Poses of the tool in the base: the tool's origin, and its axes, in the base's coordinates. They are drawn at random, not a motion.
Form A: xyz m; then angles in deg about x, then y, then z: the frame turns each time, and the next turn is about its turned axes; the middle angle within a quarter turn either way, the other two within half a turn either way.
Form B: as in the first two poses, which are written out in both.
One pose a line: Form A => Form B
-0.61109, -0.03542, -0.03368, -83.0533, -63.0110, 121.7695 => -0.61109, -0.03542, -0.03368, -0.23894, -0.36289, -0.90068, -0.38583, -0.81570, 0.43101
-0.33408, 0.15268, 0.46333, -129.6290, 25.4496, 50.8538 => -0.33408, 0.15268, 0.46333, 0.57004, -0.70359, -0.42428, -0.70028, -0.14598, -0.69878
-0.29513, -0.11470, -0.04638, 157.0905, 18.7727, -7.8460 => -0.29513, -0.11470, -0.04638, 0.93794, 0.24985, 0.24051, 0.12925, -0.89540, 0.42610
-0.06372, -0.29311, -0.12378, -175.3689, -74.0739, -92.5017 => -0.06372, -0.29311, -0.12378, -0.01198, 0.99240, 0.12250, 0.27414, 0.12107, -0.95404
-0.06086, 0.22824, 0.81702, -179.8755, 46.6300, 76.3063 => -0.06086, 0.22824, 0.81702, 0.16257, -0.97195, 0.16998, -0.66719, -0.23520, -0.70678
